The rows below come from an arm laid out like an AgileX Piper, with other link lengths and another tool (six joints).
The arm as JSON. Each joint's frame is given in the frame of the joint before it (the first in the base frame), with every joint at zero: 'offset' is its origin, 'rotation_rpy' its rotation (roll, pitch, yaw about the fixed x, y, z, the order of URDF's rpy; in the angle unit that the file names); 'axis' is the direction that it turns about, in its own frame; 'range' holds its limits. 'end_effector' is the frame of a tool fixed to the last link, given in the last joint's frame.
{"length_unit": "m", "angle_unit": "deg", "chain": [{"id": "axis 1", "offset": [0.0, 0.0, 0.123], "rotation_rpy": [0.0, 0.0, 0.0], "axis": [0.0, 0.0, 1.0], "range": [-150.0, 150.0]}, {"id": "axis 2", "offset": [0.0, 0.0, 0.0], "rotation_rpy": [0.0, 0.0, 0.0], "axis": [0.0, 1.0, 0.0], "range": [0.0, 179.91]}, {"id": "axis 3", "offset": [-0.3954, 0.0, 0.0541], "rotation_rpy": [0.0, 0.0, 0.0], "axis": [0.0, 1.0, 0.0], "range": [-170.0, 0.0]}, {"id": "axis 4", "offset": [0.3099, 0.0, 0.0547], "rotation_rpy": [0.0, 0.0, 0.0], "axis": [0.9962, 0.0, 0.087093], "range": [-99.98, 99.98]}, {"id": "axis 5", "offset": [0.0, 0.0, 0.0], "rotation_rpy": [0.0, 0.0, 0.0], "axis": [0.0, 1.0, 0.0], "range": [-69.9, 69.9]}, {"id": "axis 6", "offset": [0.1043, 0.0, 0.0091], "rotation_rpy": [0.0, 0.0, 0.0], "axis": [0.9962, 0.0, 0.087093], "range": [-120.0, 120.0]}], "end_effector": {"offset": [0.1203, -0.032, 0.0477], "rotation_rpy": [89.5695, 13.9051, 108.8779]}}
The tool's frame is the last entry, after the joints.
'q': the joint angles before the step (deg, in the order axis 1, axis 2, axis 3, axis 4, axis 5, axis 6). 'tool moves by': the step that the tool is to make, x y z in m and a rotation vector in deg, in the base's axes. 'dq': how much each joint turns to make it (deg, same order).
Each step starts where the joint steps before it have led.
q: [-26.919, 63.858, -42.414, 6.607, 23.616, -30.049]
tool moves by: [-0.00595, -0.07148, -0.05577, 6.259, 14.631, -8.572]
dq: [-8.158, 11.183, -7.152, -5.345, 11.620, 3.920]
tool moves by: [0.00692, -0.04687, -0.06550, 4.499, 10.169, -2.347]
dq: [-3.838, 11.715, -4.145, -2.495, 3.259, -0.516]
